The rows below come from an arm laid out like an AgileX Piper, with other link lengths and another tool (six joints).
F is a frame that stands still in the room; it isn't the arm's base.
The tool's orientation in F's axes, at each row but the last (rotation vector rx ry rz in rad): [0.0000, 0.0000, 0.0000]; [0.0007, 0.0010, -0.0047]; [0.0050, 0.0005, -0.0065]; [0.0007, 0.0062, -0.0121]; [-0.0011, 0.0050, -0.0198]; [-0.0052, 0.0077, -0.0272]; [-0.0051, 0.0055, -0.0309]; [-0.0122, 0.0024, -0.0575]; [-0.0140, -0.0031, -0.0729]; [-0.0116, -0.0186, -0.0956]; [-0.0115, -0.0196, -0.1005]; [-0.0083, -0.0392, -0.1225]
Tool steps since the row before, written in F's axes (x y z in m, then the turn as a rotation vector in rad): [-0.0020, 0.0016, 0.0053, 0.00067, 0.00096, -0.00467]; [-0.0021, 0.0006, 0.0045, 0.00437, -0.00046, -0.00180]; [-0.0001, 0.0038, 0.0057, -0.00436, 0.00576, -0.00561]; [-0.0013, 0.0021, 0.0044, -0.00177, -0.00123, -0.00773]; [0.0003, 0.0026, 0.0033, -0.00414, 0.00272, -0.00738]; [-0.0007, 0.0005, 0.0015, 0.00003, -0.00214, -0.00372]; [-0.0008, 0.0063, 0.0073, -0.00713, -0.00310, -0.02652]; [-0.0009, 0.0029, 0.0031, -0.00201, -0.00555, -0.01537]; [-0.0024, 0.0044, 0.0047, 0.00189, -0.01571, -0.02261]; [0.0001, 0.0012, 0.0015, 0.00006, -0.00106, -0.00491]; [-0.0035, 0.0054, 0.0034, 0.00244, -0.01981, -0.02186]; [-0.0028, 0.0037, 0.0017, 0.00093, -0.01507, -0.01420]
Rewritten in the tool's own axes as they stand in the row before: [-0.0020, 0.0016, 0.0053, 0.00067, 0.00096, -0.00467]; [-0.0021, 0.0006, 0.0045, 0.00437, -0.00044, -0.00180]; [-0.0001, 0.0038, 0.0057, -0.00439, 0.00570, -0.00564]; [-0.0014, 0.0021, 0.0044, -0.00171, -0.00126, -0.00774]; [0.0002, 0.0026, 0.0033, -0.00416, 0.00265, -0.00740]; [-0.0007, 0.0005, 0.0015, 0.00012, -0.00212, -0.00373]; [-0.0010, 0.0062, 0.0073, -0.00689, -0.00318, -0.02657]; [-0.0011, 0.0028, 0.0031, -0.00166, -0.00547, -0.01544]; [-0.0027, 0.0041, 0.0048, 0.00295, -0.01522, -0.02283]; [0.0000, 0.0012, 0.0015, 0.00007, -0.00100, -0.00492]; [-0.0040, 0.0050, 0.0035, 0.00397, -0.01923, -0.02215]; [-0.0032, 0.0033, 0.0018, 0.00220, -0.01476, -0.01439]
